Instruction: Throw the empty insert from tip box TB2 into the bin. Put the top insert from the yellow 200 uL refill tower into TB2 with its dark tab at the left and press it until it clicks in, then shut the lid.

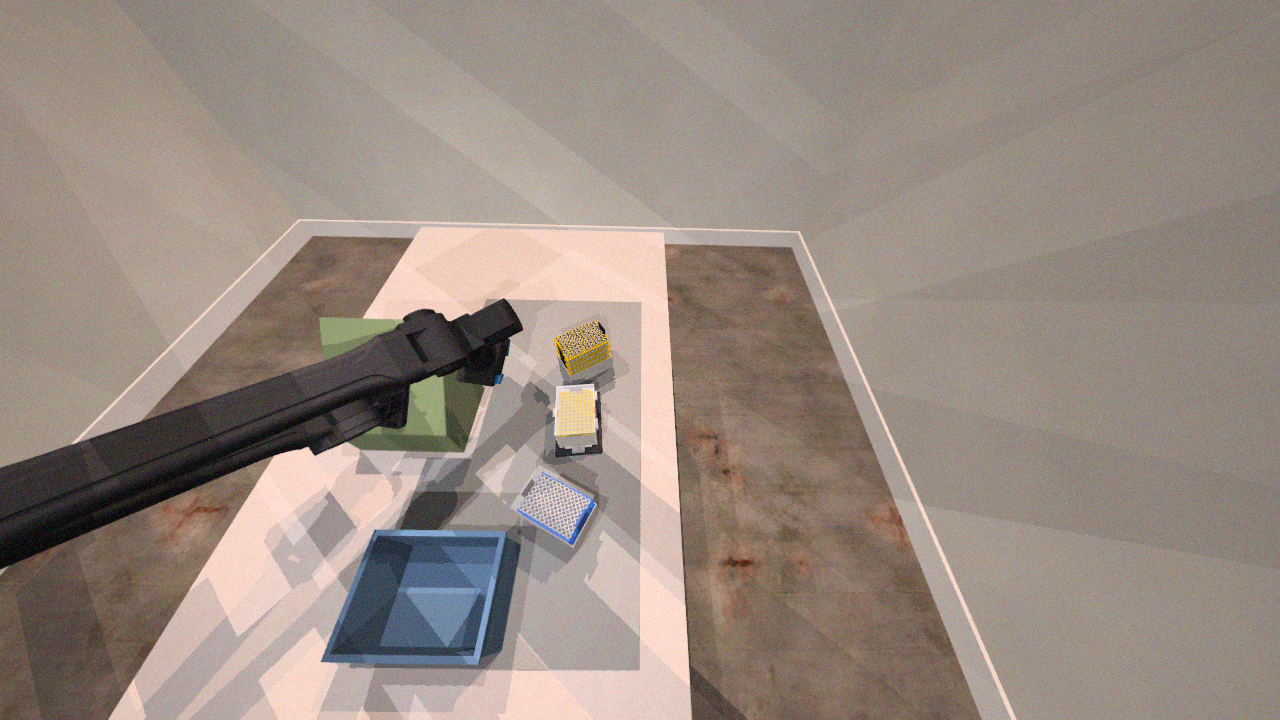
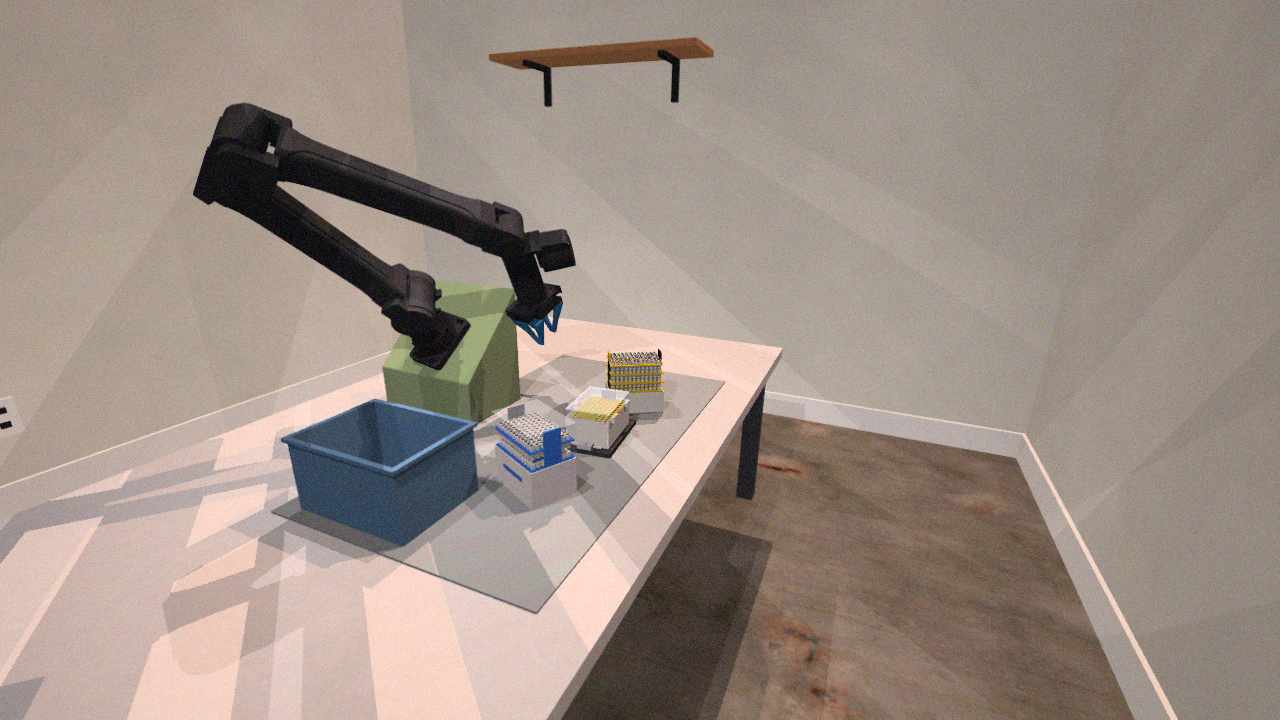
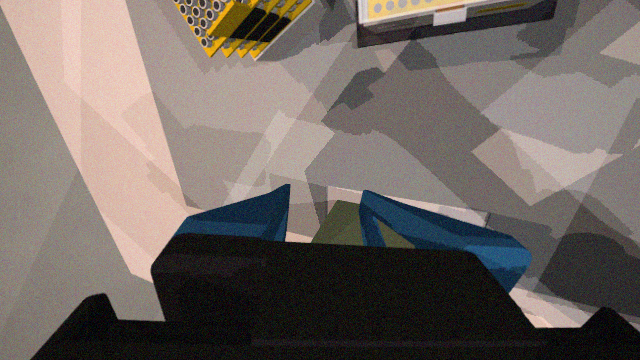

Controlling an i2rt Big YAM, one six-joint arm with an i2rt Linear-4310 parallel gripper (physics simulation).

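The tip box TB2 (image 1: 576, 416) (image 2: 601, 429) (image 3: 450, 16) stands on a dark base in the middle of the mat. It holds a yellow insert with tips, and its clear lid looks shut over it. Its dark tab cannot be made out. The yellow refill tower (image 1: 583, 349) (image 2: 635, 376) (image 3: 242, 25), several yellow inserts with dark tabs, stands behind the box. The blue bin (image 1: 497, 595) (image 2: 384, 497) stands at the near left; no insert can be made out in it. My gripper (image 1: 503, 362) (image 2: 546, 335) (image 3: 325, 197) is partly open and empty, high above the table left of the tower.
A blue refill tower (image 1: 556, 507) (image 2: 537, 452) stands between the bin and the tip box. A green block (image 1: 434, 407) (image 2: 456, 380) (image 3: 336, 225) stands at the left under the arm. A wooden shelf (image 2: 608, 53) hangs on the back wall.
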